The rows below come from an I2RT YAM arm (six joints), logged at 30 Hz.
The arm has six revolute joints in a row. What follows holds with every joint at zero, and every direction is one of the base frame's. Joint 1 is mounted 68 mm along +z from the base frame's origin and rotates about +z. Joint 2 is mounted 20 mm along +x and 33.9 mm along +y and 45.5 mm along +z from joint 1 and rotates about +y. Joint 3 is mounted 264 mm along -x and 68.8 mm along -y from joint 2 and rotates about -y. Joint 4 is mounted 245 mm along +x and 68.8 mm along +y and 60 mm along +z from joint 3 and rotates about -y. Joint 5 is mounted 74 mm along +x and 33.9 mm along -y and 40.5 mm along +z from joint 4 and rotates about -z. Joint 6 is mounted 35.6 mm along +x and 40.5 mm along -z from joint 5 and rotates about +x. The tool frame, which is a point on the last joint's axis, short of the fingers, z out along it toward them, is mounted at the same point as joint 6; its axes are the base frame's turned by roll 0, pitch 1.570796 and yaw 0 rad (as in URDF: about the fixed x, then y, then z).
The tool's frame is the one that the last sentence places.
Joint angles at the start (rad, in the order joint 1, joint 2, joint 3, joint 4, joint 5, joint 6):
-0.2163 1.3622 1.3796 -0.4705 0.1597 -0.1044
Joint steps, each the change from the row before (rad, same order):
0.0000 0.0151 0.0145 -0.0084 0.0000 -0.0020
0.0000 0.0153 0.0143 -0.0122 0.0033 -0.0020
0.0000 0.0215 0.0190 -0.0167 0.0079 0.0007
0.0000 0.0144 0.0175 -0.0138 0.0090 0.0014
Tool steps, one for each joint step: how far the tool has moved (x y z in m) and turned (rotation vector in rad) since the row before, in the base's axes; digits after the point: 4 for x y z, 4 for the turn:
0.0034 -0.0008 -0.0002 0.0003 0.0095 0.0009
0.0033 -0.0008 -0.0008 -0.0003 0.0139 -0.0021
0.0046 -0.0013 -0.0015 0.0011 0.0193 -0.0073
0.0028 -0.0009 0.0003 -0.0008 0.0109 -0.0086

